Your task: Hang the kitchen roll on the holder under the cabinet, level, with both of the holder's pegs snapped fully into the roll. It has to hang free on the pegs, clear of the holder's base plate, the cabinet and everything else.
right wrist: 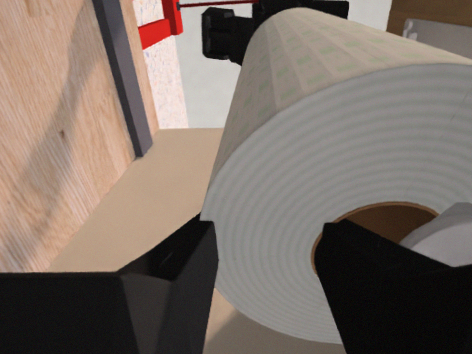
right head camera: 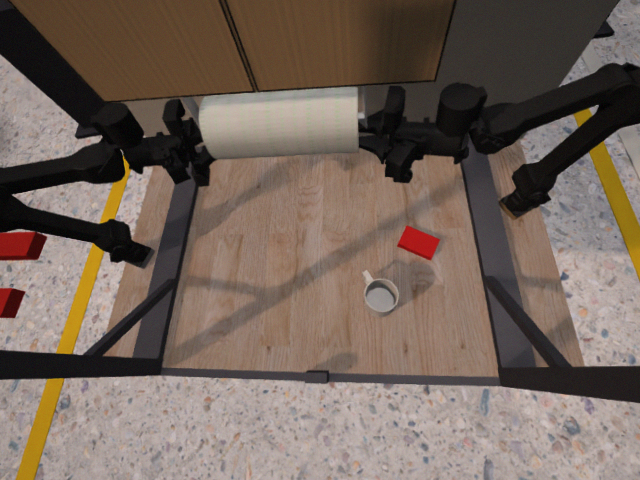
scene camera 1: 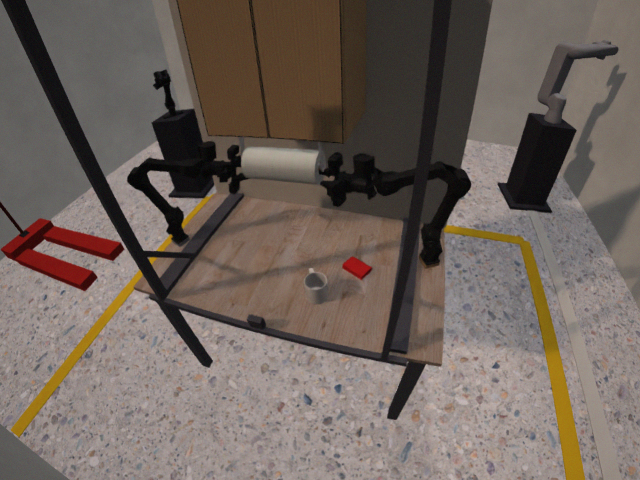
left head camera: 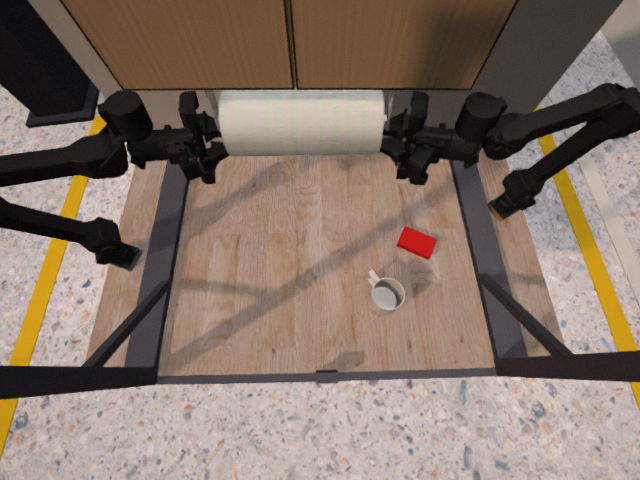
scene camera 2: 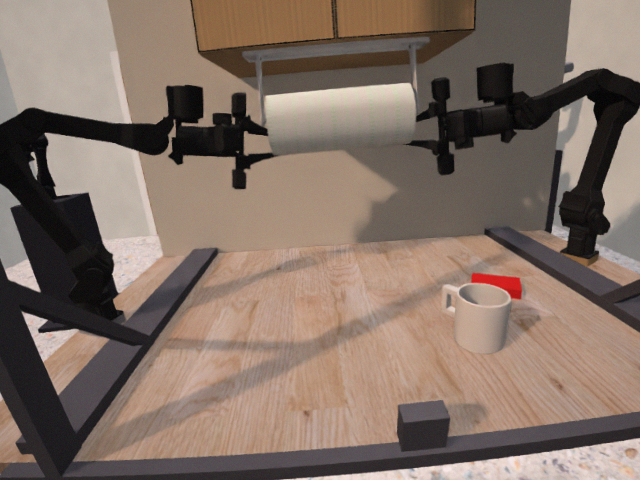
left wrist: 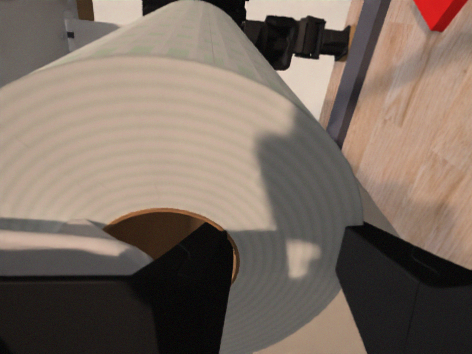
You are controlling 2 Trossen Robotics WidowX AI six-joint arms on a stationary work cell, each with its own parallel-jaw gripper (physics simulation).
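Frame: origin at the left arm's base, x ahead, y left, z up, level; centimetres.
Where they show: left gripper, between the fingertips: point(scene camera 2: 281, 144) point(left wrist: 280, 221); right gripper, between the fingertips: point(right wrist: 262, 216) point(scene camera 1: 316, 176) point(scene camera 2: 400, 134); left arm's base, origin of its link: point(right head camera: 137, 254) point(scene camera 1: 179, 237) point(left head camera: 123, 255); right arm's base, origin of its link: point(right head camera: 517, 203) point(scene camera 1: 429, 258) point(left head camera: 504, 206) point(scene camera 2: 579, 252) point(left wrist: 342, 44).
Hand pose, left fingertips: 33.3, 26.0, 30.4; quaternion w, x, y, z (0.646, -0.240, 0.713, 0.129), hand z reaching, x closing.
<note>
Each offset is from my left fingertips to the top centre of the thing, as dx, dy, dz. "spot": to the spot under its first point.
The white kitchen roll {+11.5, +4.4, +10.3} point(left head camera: 302, 122) point(right head camera: 279, 124) point(scene camera 1: 281, 164) point(scene camera 2: 341, 118) is held in the air below the cabinet point(scene camera 2: 268, 23), roughly parallel to the holder's grey base plate {spot: +12.0, +3.6, +17.2} point(scene camera 2: 336, 49), with a gap between them. My left gripper point(scene camera 2: 269, 143) point(left wrist: 280, 221) is shut on the roll's left end wall, one finger in the core and one outside. My right gripper point(scene camera 2: 414, 131) point(right wrist: 262, 216) grips the right end wall likewise. Grey holder parts point(left wrist: 65, 250) point(right wrist: 445, 240) overlap the core openings in both wrist views; how deep the pegs sit is hidden.
A pale mug {+37.3, -13.7, -23.7} point(left head camera: 386, 295) point(right head camera: 381, 296) point(scene camera 1: 315, 287) point(scene camera 2: 481, 317) stands on the wooden table, with a red block {+43.7, +4.3, -30.3} point(left head camera: 417, 242) point(right head camera: 418, 242) point(scene camera 1: 356, 267) point(scene camera 2: 496, 285) behind it. The back wall point(scene camera 2: 289, 206) is behind the roll. Dark frame posts point(scene camera 1: 428, 155) stand at the table's front corners.
</note>
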